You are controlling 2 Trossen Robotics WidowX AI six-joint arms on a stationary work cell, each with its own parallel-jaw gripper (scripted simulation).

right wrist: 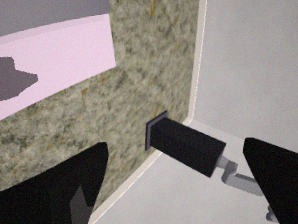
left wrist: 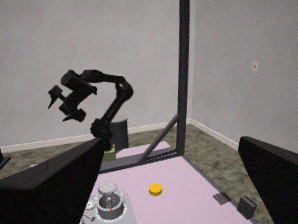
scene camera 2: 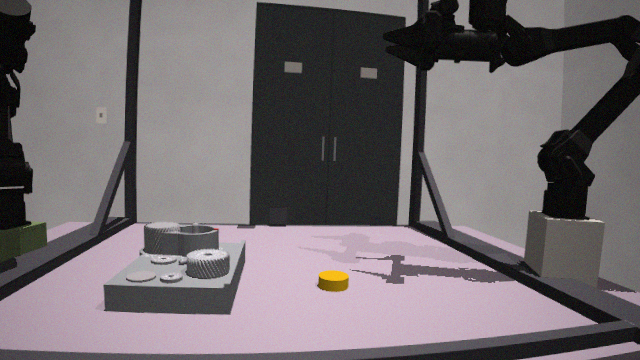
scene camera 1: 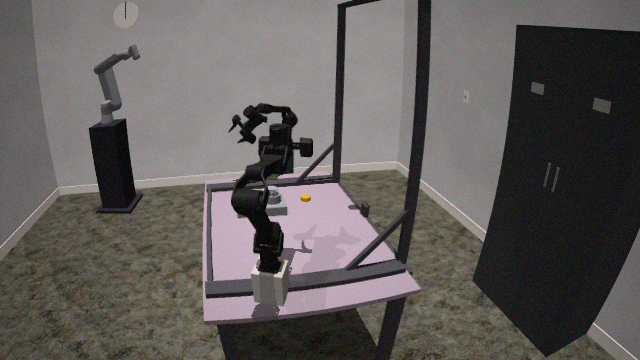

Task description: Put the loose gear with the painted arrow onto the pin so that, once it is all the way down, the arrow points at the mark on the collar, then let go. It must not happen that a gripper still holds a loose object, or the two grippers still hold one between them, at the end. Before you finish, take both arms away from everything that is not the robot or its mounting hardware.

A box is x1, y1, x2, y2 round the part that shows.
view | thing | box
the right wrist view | my right gripper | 0, 137, 297, 223
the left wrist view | my left gripper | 0, 136, 297, 223
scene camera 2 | my left gripper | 383, 0, 469, 70
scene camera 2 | gear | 187, 249, 229, 278
